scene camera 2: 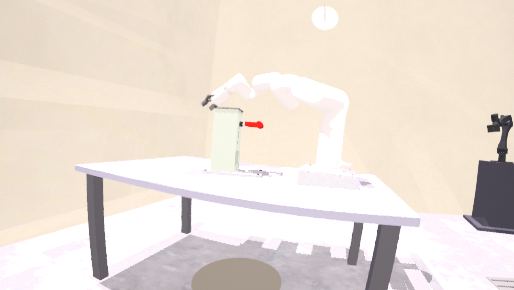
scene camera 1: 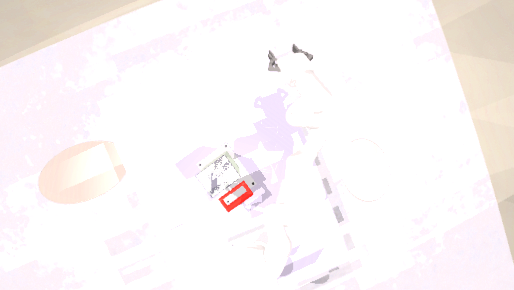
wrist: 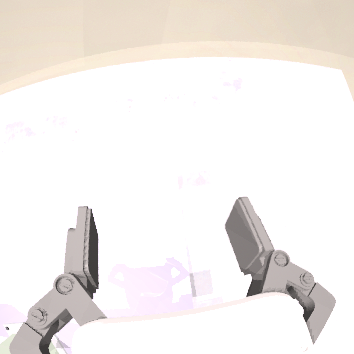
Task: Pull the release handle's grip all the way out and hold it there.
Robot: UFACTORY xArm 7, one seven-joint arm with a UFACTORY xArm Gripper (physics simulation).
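Observation:
The release handle's red grip is a rectangular loop sticking out from the upper side of a tall pale green box. In scene camera 2 a short dark part shows between the grip and the box; how far the grip is drawn out is hard to tell. My gripper is open and empty, its fingers tilted downward. It is well away from the grip, beyond the box in scene camera 1 and near box-top height in scene camera 2. The grip does not show in the wrist view.
The box stands on a flat base on the white table. My arm's base stands to its right in scene camera 2, with the arm arching high. A round tan disc shows at left. A black robot arm stands on a separate pedestal.

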